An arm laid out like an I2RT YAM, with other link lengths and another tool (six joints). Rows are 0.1 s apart.
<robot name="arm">
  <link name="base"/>
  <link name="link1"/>
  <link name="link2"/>
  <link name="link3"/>
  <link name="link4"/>
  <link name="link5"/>
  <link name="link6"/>
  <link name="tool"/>
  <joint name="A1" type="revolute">
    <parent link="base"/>
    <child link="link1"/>
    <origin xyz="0 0 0.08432" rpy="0 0 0"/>
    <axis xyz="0 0 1"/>
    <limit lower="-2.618" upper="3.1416"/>
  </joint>
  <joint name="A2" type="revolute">
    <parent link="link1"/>
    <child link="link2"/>
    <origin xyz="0.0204 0.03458 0.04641" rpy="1.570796 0 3.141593"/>
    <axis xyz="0 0 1"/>
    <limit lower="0" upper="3.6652"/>
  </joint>
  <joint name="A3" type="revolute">
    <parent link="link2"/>
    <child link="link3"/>
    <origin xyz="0.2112 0 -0.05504" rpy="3.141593 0 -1.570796"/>
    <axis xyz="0 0 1"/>
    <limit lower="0" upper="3.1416"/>
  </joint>
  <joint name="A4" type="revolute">
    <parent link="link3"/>
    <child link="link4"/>
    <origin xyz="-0.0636 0.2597 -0.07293" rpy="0 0 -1.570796"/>
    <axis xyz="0 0 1"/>
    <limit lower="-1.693" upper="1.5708"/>
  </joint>
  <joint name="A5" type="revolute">
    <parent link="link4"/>
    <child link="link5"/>
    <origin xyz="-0.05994 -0.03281 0.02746" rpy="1.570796 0 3.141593"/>
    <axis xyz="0 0 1"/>
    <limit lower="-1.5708" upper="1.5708"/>
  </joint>
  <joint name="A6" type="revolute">
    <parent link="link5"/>
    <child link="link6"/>
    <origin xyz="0.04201 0 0.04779" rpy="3.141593 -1.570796 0"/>
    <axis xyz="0 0 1"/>
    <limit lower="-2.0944" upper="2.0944"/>
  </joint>
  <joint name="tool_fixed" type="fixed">
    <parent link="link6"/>
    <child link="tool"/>
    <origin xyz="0.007 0.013 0.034" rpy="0 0.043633 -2.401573"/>
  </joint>
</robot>
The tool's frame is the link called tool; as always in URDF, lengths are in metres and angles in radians.
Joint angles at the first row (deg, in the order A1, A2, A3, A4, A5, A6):
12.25, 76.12, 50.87, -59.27, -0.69, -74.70
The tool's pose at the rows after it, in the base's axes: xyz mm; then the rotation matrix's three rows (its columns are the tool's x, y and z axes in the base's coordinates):
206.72, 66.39, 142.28; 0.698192, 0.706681, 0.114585; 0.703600, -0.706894, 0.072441; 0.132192, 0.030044, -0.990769
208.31, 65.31, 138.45; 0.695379, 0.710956, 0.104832; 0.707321, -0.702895, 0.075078; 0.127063, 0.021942, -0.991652
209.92, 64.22, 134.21; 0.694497, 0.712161, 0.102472; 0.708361, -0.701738, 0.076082; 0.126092, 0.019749, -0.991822
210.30, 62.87, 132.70; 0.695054, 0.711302, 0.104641; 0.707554, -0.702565, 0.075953; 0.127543, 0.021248, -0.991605
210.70, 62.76, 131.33; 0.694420, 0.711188, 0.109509; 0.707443, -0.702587, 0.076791; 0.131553, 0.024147, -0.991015
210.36, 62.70, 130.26; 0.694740, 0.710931, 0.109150; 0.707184, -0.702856, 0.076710; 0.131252, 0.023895, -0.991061
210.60, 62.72, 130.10; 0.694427, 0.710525, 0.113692; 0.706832, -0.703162, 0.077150; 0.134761, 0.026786, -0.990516
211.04, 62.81, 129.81; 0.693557, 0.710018, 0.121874; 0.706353, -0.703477, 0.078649; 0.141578, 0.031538, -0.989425
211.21, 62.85, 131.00; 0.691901, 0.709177, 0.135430; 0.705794, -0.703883, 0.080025; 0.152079, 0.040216, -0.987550
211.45, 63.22, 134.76; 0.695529, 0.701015, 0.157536; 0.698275, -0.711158, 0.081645; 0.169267, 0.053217, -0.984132
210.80, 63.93, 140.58; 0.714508, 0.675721, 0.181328; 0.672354, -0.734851, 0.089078; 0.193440, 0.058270, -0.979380
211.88, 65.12, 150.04; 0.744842, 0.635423, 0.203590; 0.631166, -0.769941, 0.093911; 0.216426, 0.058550, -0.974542
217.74, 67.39, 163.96; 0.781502, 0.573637, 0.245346; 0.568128, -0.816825, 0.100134; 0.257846, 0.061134, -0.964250
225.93, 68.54, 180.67; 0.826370, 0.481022, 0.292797; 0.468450, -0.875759, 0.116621; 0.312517, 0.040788, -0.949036
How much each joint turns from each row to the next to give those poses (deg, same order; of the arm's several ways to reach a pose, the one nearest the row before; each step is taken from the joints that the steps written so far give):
-0.59, 0.41, -0.13, 0.27, -0.68, -1.05
-0.42, 0.96, -0.09, 0.52, -0.28, -0.72
-0.37, 0.75, -0.32, 0.94, -0.11, -0.46
-0.34, 0.02, -0.31, 0.44, 0.00, -0.28
-0.05, 0.00, -0.28, 0.57, 0.00, -0.04
0.00, 0.00, -0.24, 0.21, 0.00, 0.02
0.00, -0.11, -0.11, 0.27, 0.02, 0.02
0.00, -0.20, -0.20, 0.48, 0.00, 0.02
0.02, -0.61, -0.20, 0.37, 0.07, 0.05
0.09, -1.09, 0.00, 0.18, 0.13, 0.65
0.00, -1.53, 0.11, -0.25, -0.24, 1.97
0.00, -1.03, 1.29, -1.05, -0.15, 3.06
-0.02, -0.43, 2.69, -0.72, -0.09, 4.39
-0.75, -0.07, 3.47, -0.70, -0.90, 5.79

